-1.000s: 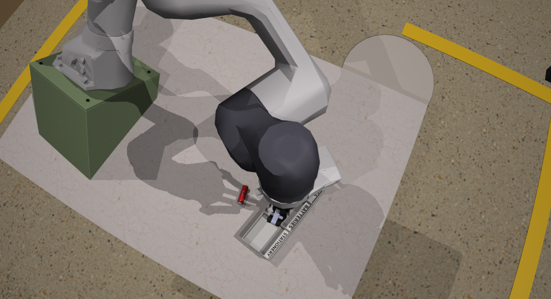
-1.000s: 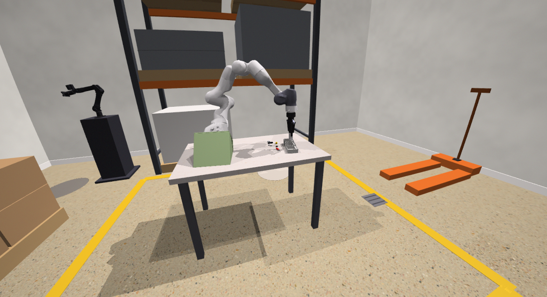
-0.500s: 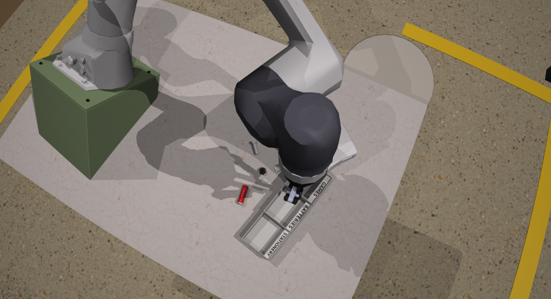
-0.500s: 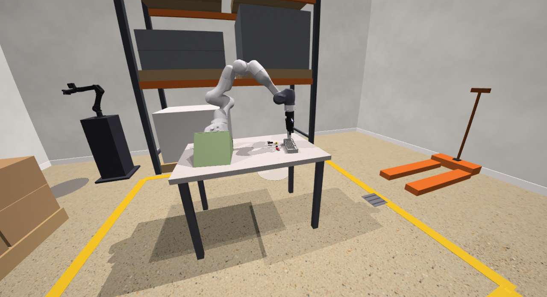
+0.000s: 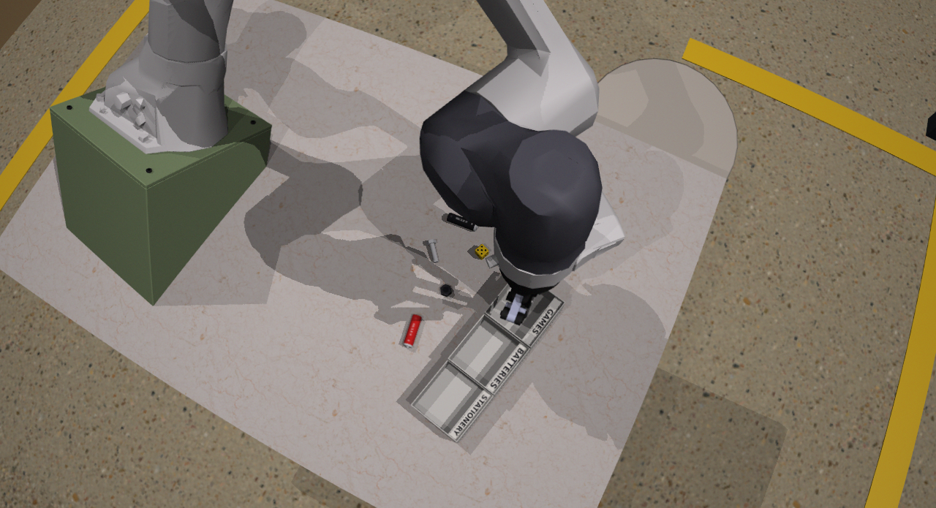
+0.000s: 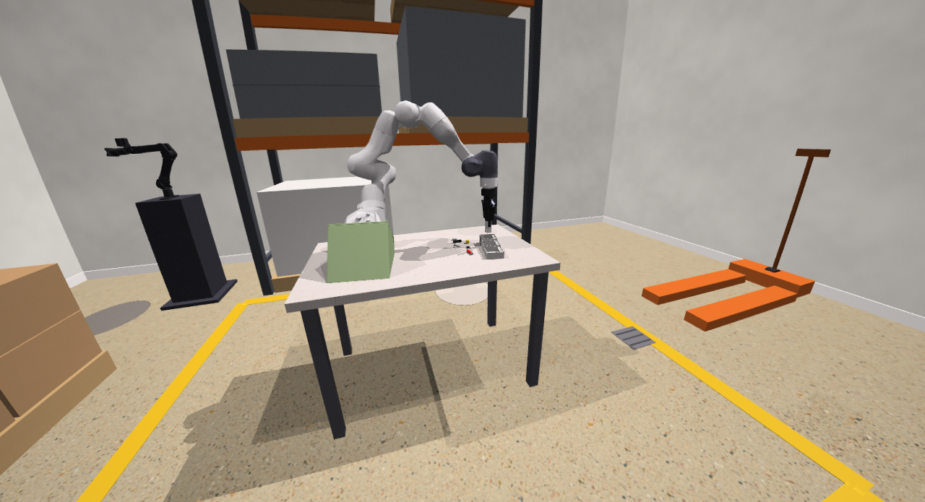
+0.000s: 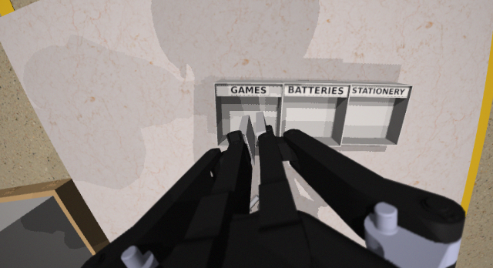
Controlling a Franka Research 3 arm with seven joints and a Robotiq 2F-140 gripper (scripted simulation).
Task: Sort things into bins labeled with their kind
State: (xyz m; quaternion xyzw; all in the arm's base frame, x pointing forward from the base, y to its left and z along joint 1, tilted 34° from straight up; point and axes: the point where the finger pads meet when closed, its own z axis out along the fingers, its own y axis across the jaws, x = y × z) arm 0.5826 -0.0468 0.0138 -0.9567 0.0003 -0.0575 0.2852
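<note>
My hand is 140 mm past the black battery, 110 mm to the right of it and 100 mm above it. From my hand the other things lie so: black nut: 120 mm behind, 10 mm to the right, 100 mm below; red battery: 140 mm behind, 80 mm to the right, 100 mm below; yellow die: 90 mm behind, 70 mm to the left, 100 mm below.
</note>
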